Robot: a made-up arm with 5 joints.
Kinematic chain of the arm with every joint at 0, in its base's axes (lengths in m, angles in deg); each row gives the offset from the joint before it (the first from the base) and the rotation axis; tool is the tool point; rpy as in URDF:
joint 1: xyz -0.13 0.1 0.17 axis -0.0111 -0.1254 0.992
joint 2: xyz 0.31 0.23 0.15 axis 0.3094 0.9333 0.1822
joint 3: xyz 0.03 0 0.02 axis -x
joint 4: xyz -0.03 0 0.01 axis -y
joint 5: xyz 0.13 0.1 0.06 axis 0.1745 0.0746 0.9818
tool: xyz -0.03 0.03 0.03 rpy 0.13 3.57 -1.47
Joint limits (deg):
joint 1: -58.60..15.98
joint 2: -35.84..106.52
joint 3: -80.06..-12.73
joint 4: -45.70..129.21
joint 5: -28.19..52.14
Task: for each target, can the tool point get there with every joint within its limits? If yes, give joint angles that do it. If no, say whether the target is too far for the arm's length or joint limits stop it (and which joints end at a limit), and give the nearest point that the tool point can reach.
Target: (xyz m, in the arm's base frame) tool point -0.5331 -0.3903 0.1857
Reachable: no: joint limits stop it (at a limit: joint 1, joint 3, joint 5) | nearest point 0.1810 -0.2227 0.2591 | short by 0.737 m
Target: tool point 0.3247 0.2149 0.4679
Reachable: yes | joints -9.88 8.20 -60.20 2.05 22.21
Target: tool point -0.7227 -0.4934 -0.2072
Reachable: no: too far | nearest point 0.2055 -0.2459 0.1614 | short by 1.029 m
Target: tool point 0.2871 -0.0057 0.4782
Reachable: yes | joints -45.76 24.63 -38.00 68.59 22.18
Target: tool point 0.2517 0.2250 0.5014
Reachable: yes | joints -23.03 20.63 -27.39 85.56 13.98
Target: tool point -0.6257 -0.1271 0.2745
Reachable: no: joint limits stop it (at a limit: joint 1, joint 2, joint 3, joint 5) | nearest point -0.0941 0.3298 0.4095 | short by 0.714 m
